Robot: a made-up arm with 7 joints.
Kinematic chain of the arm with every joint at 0, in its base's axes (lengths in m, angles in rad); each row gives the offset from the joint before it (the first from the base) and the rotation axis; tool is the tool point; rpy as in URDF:
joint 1: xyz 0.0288 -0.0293 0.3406 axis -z
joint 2: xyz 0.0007 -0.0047 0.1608 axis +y
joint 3: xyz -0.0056 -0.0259 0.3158 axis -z
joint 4: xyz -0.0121 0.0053 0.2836 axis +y
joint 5: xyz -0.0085 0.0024 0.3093 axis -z
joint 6: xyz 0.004 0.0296 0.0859 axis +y
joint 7: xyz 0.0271 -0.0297 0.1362 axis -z
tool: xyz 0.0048 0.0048 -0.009 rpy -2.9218 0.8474 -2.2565
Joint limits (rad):
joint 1: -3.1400..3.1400
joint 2: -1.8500..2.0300
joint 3: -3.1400..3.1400
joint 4: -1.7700..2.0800
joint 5: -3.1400..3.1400
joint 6: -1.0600..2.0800
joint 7: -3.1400..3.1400
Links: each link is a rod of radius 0.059 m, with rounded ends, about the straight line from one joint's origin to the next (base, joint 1, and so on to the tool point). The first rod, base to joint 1, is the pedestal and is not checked.
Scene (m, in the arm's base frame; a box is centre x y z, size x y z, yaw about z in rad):
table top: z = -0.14
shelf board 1: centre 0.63 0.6 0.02 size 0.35 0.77 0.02 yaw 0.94
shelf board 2: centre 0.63 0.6 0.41 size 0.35 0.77 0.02 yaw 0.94
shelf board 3: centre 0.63 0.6 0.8 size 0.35 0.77 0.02 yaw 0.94
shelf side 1: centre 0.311 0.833 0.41 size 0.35 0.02 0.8 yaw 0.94
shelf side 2: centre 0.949 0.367 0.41 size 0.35 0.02 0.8 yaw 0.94
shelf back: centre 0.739 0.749 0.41 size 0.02 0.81 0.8 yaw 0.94
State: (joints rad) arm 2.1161 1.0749 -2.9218 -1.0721 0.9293 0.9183 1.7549
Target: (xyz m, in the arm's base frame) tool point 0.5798 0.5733 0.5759
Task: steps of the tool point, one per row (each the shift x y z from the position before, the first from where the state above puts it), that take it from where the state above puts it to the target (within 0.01 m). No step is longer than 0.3 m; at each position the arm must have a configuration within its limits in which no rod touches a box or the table.
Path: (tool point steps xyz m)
1: 0.2624 -0.0846 -0.0065
2: 0.2672 -0.0005 -0.0061
3: 0.2455 0.0785 -0.0051
4: 0.2008 0.1439 -0.0038
5: 0.1399 0.1892 -0.0021
6: 0.0711 0.2109 0.0000
7: 0.0030 0.2092 0.0020
8: -0.0565 0.1868 0.0043
9: -0.1018 0.1492 0.0066
10: -0.1299 0.1033 0.0088
11: 0.0309 0.0629 -0.0078
12: 0.0375 0.0586 -0.0013
13: 0.0427 0.0512 0.0033
14: 0.0456 0.0419 0.0058

